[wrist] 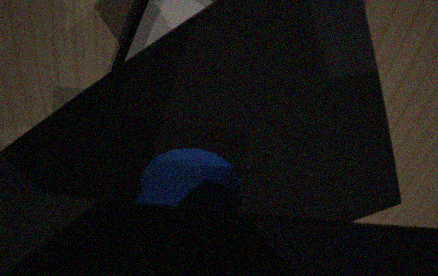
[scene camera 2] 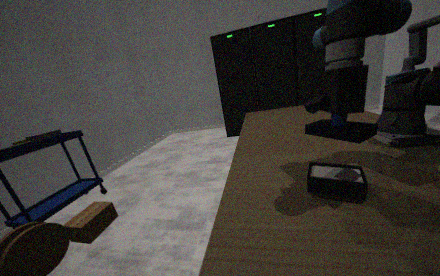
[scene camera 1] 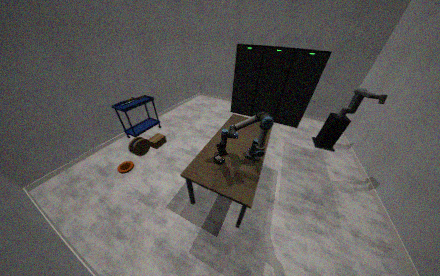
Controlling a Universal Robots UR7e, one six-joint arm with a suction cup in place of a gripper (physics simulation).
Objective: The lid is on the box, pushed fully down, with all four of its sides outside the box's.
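Frame: origin at the arm's base, x ahead, y left, z up, level; metres.
Seen in the pictures: hand, tool point: (wrist: 194,168) (scene camera 2: 338,129) (scene camera 1: 222,151); arm's base, link origin: (scene camera 2: 398,129) (scene camera 1: 253,152).
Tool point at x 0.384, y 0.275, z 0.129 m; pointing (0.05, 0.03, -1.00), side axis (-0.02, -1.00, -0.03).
Note:
Pixels of each thing's top centre, then the offset from my tool point to it. Level surfaces: height alone.
- black lid, top centre: (wrist: 190,197) (scene camera 2: 338,123) dx -0.001, dy +0.000, dz +0.016 m
- black open box, top centre: (wrist: 173,65) (scene camera 2: 334,171) dx +0.021, dy +0.031, dz -0.106 m
- wooden table, surface height: dz -0.154 m
The black lid (scene camera 2: 320,130) (wrist: 280,100) hangs level from my blue suction cup (scene camera 2: 338,120) (wrist: 190,175), apart from the box. The black open box (scene camera 2: 336,189) stands on the table, its light inside showing; it also shows in scene camera 1 (scene camera 1: 218,159), small and dim. In scene camera 2 the lid appears higher than the box with a gap between them. In the wrist view the lid covers most of the box, and one dark wall with part of the light inside shows past the lid's edge at the top left. The lid's sides are too dark to make out.
The wooden table (scene camera 1: 202,172) (scene camera 2: 260,225) carries the arm's base (scene camera 1: 254,151) (scene camera 2: 407,127), right of the box. On the floor to the left are a blue cart (scene camera 1: 134,104), a brown box (scene camera 1: 158,140), a round brown object (scene camera 1: 139,146) and an orange ring (scene camera 1: 120,171).

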